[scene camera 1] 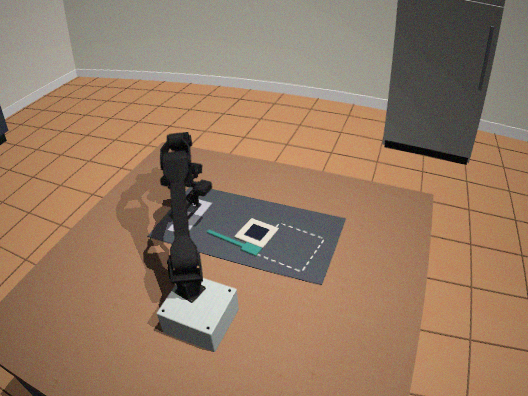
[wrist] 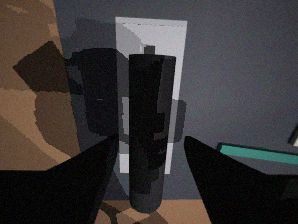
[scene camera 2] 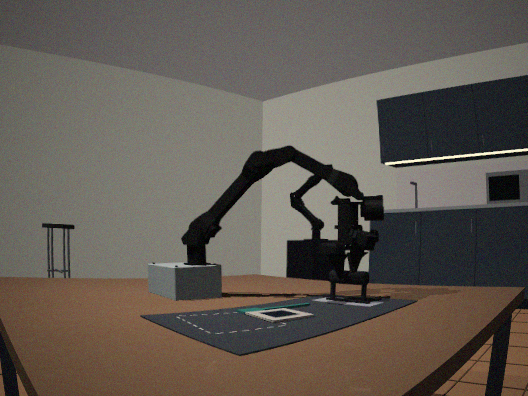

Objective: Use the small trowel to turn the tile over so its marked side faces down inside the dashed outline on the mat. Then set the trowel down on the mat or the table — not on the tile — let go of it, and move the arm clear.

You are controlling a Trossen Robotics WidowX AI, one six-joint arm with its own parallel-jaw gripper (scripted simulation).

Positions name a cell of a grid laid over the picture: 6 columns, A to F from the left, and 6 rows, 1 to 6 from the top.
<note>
My gripper (scene camera 2: D5) is open, with nothing in its grasp. Also in view: a tile (scene camera 1: C4).
My gripper shows as well in the wrist view (wrist: D4).
</note>
